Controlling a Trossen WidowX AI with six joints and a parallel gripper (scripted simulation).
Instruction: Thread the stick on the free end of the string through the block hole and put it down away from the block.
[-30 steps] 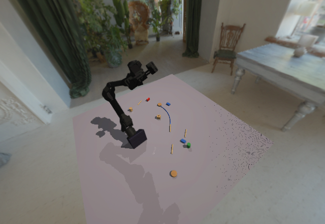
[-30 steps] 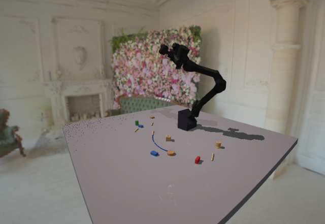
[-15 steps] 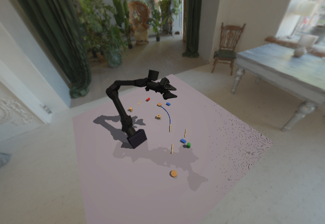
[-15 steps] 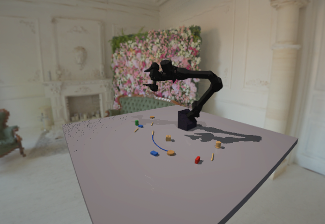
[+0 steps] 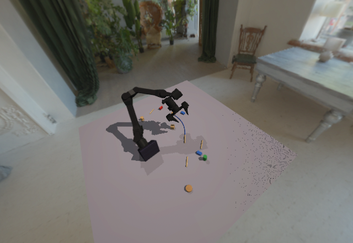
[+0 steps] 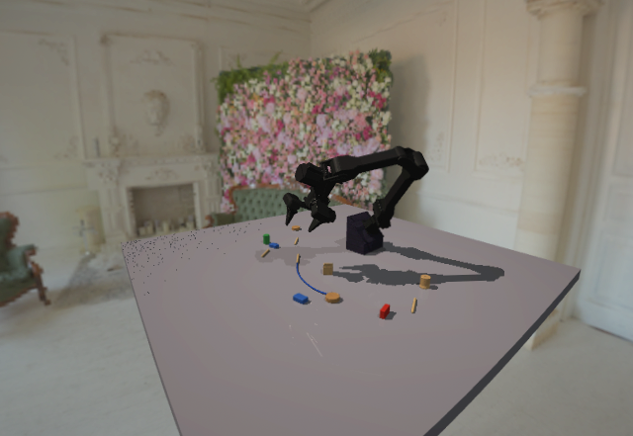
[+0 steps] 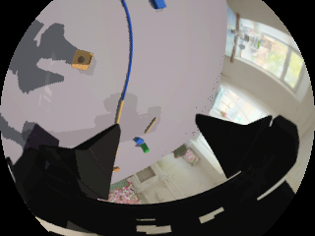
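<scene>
The wooden block is 13 cm below my gripper tip, 8 cm to the left of it and 7 cm behind it. From my gripper tip the other things lie so: red block 37 cm to the left, 14 cm below, 3 cm behind; then green cylinder 29 cm to the right, 13 cm below, 2 cm behind; then blue piece 18 cm to the left, 14 cm below, 10 cm ahead.
</scene>
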